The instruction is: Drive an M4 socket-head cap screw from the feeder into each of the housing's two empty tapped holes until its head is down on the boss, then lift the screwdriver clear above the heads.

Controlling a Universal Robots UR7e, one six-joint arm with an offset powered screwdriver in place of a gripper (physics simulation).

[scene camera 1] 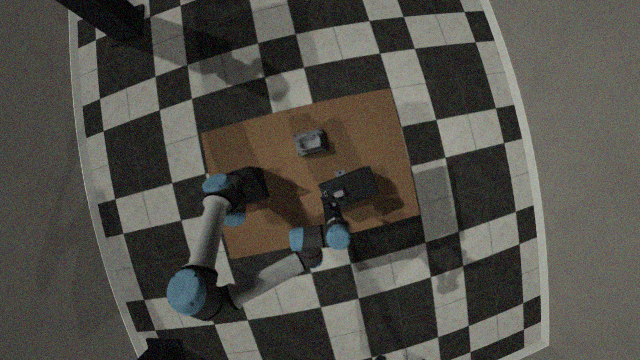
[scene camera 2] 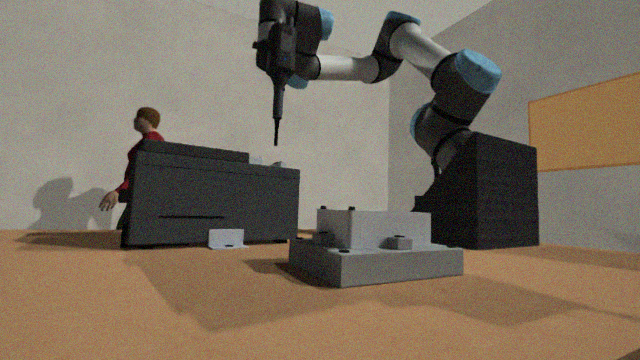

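The screwdriver (scene camera 1: 332, 211) (scene camera 2: 275, 144) points straight down in scene camera 2, its thin bit above the feeder's right end, with a gap below the tip. Whether a screw sits on the tip is too small to tell. The feeder (scene camera 1: 364, 183) (scene camera 2: 215, 197) is a dark box with small light parts on top; in scene camera 1 the screwdriver overlaps its left end. The light grey housing (scene camera 1: 311, 142) (scene camera 2: 390, 227) stands on a wider grey base (scene camera 2: 400, 267). Two dark screw heads (scene camera 2: 351, 208) (scene camera 2: 323, 207) show on its upper rim. The empty holes cannot be made out.
A small light bracket (scene camera 1: 340, 173) (scene camera 2: 226, 238) stands beside the feeder. The arm's dark pedestal (scene camera 1: 256, 185) (scene camera 2: 507, 195) stands on the wooden table top (scene camera 1: 280, 125) (scene camera 2: 150, 320). A person in red (scene camera 2: 150, 136) stands behind the feeder in scene camera 2.
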